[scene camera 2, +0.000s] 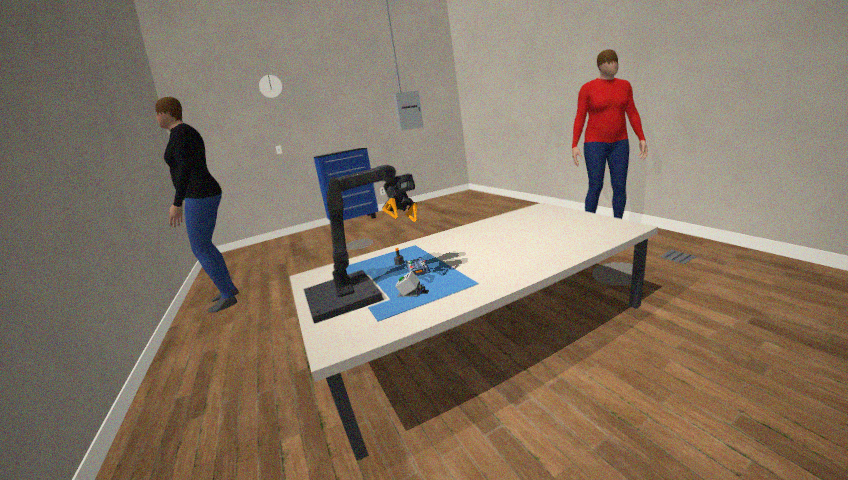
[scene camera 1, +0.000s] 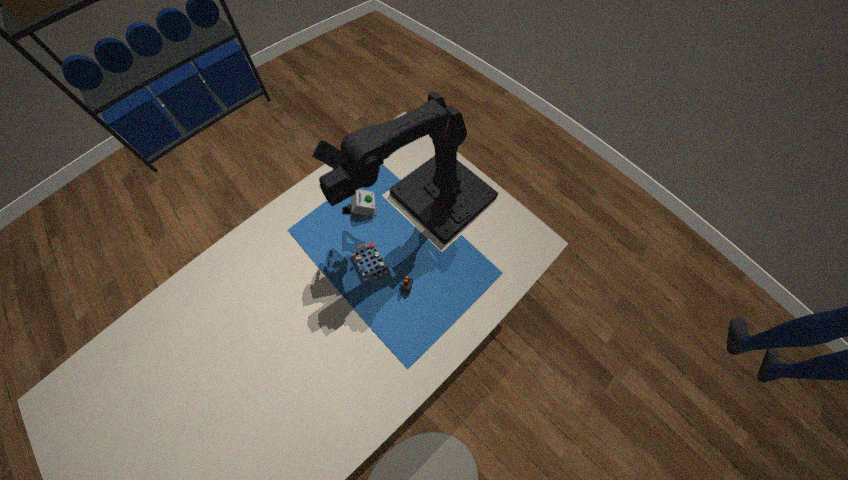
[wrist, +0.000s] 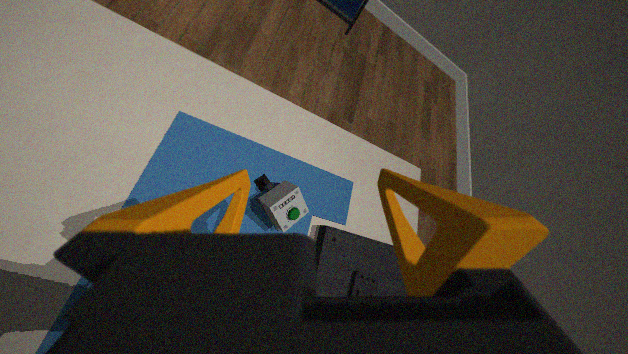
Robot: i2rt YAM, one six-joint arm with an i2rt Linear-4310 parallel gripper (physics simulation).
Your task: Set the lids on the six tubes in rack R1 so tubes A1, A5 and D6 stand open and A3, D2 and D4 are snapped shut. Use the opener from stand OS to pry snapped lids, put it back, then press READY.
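Frame: origin at the arm's base, x ahead, y left, z up, level; metres.
Seen in the pictures: gripper, between the fingertips: (scene camera 2: 406,219) (wrist: 313,176); arm's base, origin of its link: (scene camera 2: 343,285) (scene camera 1: 447,200).
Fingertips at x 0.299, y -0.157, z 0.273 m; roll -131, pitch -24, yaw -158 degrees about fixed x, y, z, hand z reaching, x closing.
Observation:
Pixels of each thing's top centre, then the offset from my fingertips to it. "spot": a spot on its surface instead. Level surfaces: height alone.
- grey tube rack, centre of its top: (scene camera 1: 368,257) (scene camera 2: 415,259) 0.060 m ahead, 0.181 m left, 0.248 m down
- blue mat, height of its surface: 0.306 m down
- white table, height of its surface: 0.309 m down
- small black item, a spot on its surface: (wrist: 262,182) (scene camera 1: 345,209) spot: 0.016 m ahead, 0.046 m right, 0.291 m down
My gripper (scene camera 2: 401,212) (wrist: 313,176) is open and empty, high above the table. The grey tube rack (scene camera 1: 369,262) (scene camera 2: 418,265) stands on the blue mat, with small coloured lids and tubes too small to tell open from shut. The opener stand (scene camera 1: 406,283) (scene camera 2: 398,258), dark with an orange-topped opener in it, stands beside the rack. The pale box with the green READY button (scene camera 1: 368,198) (wrist: 293,213) stands on the mat near the arm's base; the box also shows in scene camera 2. The rack and stand do not show in the wrist view.
The blue mat (scene camera 1: 416,333) (scene camera 2: 428,297) (wrist: 175,145) lies on the white table (scene camera 1: 178,356) (scene camera 2: 535,255). The arm's black base plate (scene camera 1: 410,193) (scene camera 2: 321,306) stands by the mat. A small black item (scene camera 1: 346,209) (wrist: 262,182) is beside the button box. Two people stand away from the table.

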